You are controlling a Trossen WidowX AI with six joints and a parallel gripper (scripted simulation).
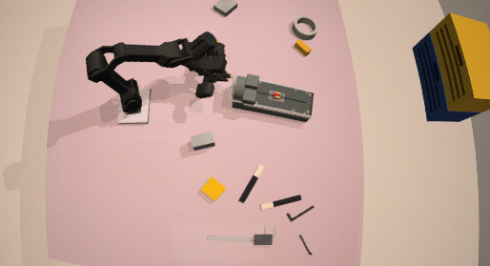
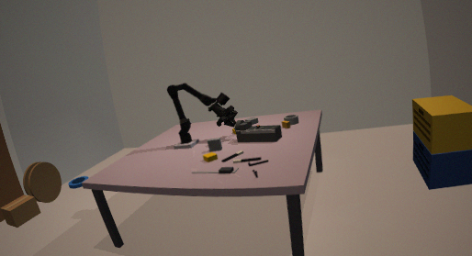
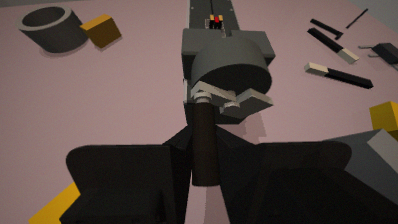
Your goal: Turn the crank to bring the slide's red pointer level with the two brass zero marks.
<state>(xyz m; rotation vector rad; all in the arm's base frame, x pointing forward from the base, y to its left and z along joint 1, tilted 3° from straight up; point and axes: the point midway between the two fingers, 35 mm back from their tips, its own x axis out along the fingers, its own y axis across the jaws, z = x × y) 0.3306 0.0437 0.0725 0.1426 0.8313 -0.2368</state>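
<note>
My gripper tip is now 150 mm short of the red pointer, 70 mm to the left of it and 10 mm below it. The rest, counted from my gripper tip: orange block: 290 mm ahead, 140 mm to the left, 60 mm below; then dark crank handle: 20 mm behind, 30 mm above.
</note>
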